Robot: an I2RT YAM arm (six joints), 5 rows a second.
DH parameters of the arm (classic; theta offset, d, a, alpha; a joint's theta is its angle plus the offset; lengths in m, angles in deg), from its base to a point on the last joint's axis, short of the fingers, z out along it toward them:
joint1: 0 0.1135 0.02 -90
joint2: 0 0 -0.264 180
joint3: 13.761 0 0.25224 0
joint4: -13.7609 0 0.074 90
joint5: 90 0 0 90
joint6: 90 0.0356 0 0
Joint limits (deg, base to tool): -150..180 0..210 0..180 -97..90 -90..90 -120..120
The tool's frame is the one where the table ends.
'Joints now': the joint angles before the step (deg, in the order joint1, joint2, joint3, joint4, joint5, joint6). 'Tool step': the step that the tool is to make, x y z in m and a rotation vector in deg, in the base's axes. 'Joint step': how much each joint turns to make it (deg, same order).
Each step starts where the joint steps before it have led.
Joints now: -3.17 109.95 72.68 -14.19 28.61 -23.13
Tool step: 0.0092 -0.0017 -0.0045 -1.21 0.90 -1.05
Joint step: -0.04 2.49 2.55 -0.89 1.61 0.02
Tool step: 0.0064 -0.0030 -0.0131 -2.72 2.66 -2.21
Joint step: -0.10 3.17 1.83 -1.15 3.56 -0.01
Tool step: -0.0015 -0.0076 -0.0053 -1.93 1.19 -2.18
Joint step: -0.88 0.71 -0.17 -0.13 2.39 -0.09
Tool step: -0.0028 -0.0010 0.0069 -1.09 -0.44 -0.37
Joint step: -0.09 -1.25 -0.43 -0.03 1.02 -0.46
